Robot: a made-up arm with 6 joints.
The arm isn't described. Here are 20 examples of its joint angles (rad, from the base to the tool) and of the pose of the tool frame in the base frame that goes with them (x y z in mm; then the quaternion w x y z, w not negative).
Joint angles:
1: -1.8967 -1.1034 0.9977 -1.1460 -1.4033 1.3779
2: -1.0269 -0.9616 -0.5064 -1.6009 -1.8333 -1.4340
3: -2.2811 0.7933 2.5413 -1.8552 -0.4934 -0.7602
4: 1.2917 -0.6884 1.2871 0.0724 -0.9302 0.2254
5: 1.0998 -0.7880 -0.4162 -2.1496 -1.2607 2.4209
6: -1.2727 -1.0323 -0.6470 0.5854 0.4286 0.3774
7: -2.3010 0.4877 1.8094 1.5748 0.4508 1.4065
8: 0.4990 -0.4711 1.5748 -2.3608 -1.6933 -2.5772
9: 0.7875 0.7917 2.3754 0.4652 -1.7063 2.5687
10: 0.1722 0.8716 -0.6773 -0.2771 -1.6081 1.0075
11: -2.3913 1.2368 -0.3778 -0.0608 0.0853 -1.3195
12: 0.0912 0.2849 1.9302 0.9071 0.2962 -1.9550
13: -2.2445 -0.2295 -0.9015 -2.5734 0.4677 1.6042
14: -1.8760 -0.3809 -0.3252 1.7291 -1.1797 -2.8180
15: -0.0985 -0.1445 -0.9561 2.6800 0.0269 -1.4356
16: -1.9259 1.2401 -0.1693 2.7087 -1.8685 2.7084
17: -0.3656 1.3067 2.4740 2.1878 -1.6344 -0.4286
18: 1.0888 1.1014 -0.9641 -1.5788 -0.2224 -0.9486
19: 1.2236 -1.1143 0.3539 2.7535 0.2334 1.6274
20: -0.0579 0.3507 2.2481 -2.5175 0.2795 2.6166
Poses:
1: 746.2 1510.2 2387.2 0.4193 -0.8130 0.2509 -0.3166
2: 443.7 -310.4 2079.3 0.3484 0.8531 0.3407 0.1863
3: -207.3 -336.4 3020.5 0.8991 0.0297 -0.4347 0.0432
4: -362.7 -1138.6 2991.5 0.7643 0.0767 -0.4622 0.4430
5: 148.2 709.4 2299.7 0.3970 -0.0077 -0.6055 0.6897
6: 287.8 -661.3 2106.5 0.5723 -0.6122 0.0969 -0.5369
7: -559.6 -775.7 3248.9 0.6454 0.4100 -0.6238 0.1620
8: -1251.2 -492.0 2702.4 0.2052 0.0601 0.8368 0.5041
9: 691.6 577.5 2800.3 0.1665 -0.9821 -0.0783 0.0412
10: 902.4 264.1 -185.7 0.0590 -0.0625 -0.8088 -0.5818
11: -983.4 -891.8 -765.2 0.0796 -0.7119 0.2017 0.6679
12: 49.0 49.5 3341.6 0.5841 0.1296 -0.6571 0.4584
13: -942.1 -982.1 713.5 0.1421 0.5483 -0.0852 -0.8197
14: -648.9 -1196.0 1943.0 0.1572 -0.0316 -0.4771 -0.8641
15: 1298.7 -132.2 550.1 0.6565 -0.5876 0.4026 0.2484
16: -754.6 -1609.1 -339.6 0.4496 -0.1117 -0.1760 -0.8686
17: 1248.8 -739.1 2416.1 0.3461 -0.0411 0.0580 -0.9355
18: 171.9 384.4 -518.6 0.4930 0.2949 0.6160 -0.5390
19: -239.0 -714.5 2856.5 0.1532 0.6464 0.0042 0.7475
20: -222.6 -62.9 3204.2 0.7168 -0.0958 -0.6747 -0.1479
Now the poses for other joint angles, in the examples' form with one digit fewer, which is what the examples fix.
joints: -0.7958 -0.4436 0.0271 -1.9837 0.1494 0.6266
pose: 720 -893 2576 0.809 0.405 -0.378 -0.195
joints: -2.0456 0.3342 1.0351 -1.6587 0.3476 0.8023
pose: -884 -1426 2914 0.479 -0.110 -0.448 -0.747
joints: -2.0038 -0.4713 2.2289 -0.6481 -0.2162 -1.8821
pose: 810 1752 2185 0.836 -0.223 -0.350 0.358
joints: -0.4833 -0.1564 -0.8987 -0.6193 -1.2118 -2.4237
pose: 1061 -432 631 0.158 -0.744 -0.210 0.615
